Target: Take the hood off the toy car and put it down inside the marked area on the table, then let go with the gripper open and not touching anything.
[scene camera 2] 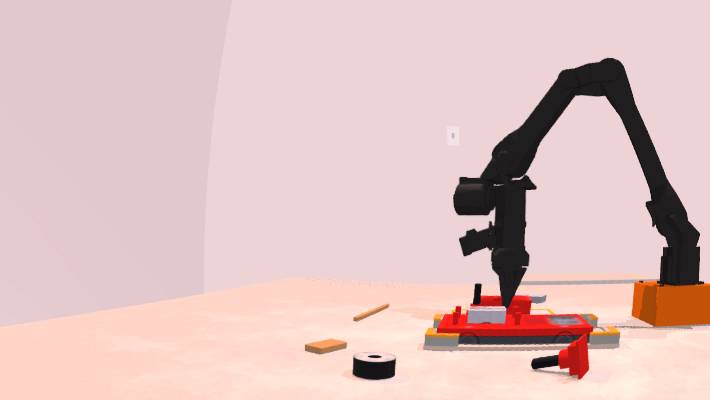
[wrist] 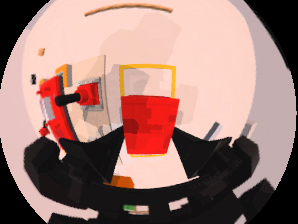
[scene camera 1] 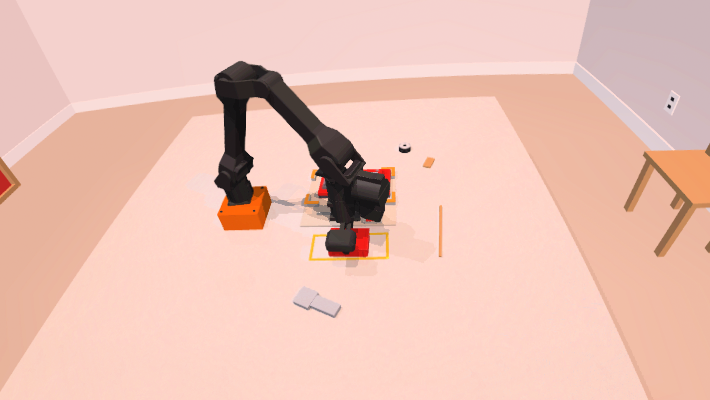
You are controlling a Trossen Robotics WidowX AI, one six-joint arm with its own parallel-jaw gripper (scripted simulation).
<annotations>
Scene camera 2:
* gripper: 504,305
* red toy car: 518,329
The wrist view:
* gripper: 148,128
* red hood: 149,120, held by the gripper
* red toy car: 62,126
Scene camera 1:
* gripper: 348,242
</annotations>
